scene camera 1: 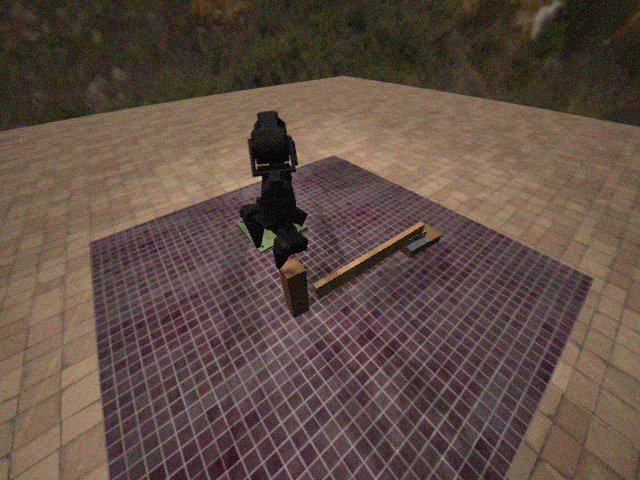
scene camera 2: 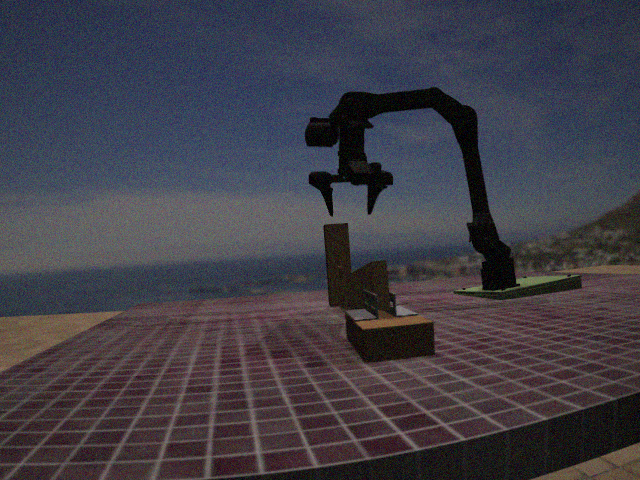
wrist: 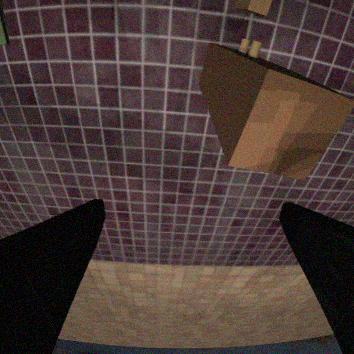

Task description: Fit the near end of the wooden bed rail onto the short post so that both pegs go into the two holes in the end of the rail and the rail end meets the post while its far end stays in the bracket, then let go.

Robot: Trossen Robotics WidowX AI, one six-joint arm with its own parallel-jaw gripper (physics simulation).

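Pixels of known places: gripper, fingertip midpoint: (scene camera 1: 268, 257) (scene camera 2: 350, 215) (wrist: 194, 209); arm's base at its link origin: (scene camera 1: 286, 228) (scene camera 2: 500, 287).
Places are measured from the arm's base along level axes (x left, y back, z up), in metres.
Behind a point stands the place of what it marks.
The short wooden post (scene camera 1: 296, 297) @[x -0.132, y -0.356, z 0.076 m] (scene camera 2: 337, 263) @[x -0.099, y -0.335, z 0.078 m] (wrist: 285, 117) @[x -0.116, y -0.324, z 0.164 m] stands upright. Two pale pegs (wrist: 249, 47) @[x -0.093, y -0.327, z 0.071 m] stick out of its side in the wrist view. The wooden bed rail (scene camera 1: 369, 259) @[x 0.131, y -0.340, z 0.052 m] (scene camera 2: 378, 281) @[x 0.377, y -0.333, z 0.063 m] (wrist: 258, 6) @[x -0.059, y -0.331, z 0.044 m] has its near end beside the post, with a gap between them. The visible rail end is apart from the pegs; its holes do not show. The rail's far end sits at the bracket (scene camera 1: 419, 243) (scene camera 2: 398, 338), a wooden block with metal plates. My gripper (scene camera 1: 268, 256) @[x -0.164, y -0.291, z 0.185 m] (scene camera 2: 350, 213) @[x -0.164, y -0.291, z 0.185 m] (wrist: 194, 209) @[x -0.164, y -0.291, z 0.185 m] is open and empty, pointing down above post height, with the post off to one side in the wrist view.
The arm's green base plate (scene camera 1: 266, 241) @[x -0.096, y -0.025, z -0.005 m] (scene camera 2: 542, 285) @[x 0.065, y 0.067, z 0.002 m] lies behind the post in scene camera 1 and at the right in scene camera 2. A purple tiled mat (scene camera 1: 361, 372) @[x -0.076, y -0.567, z -0.016 m] (scene camera 2: 206, 403) @[x 0.570, y -0.516, z -0.016 m] (wrist: 145, 125) @[x -0.220, y -0.248, z -0.016 m] lies under the parts, with tan paving beyond its edges.
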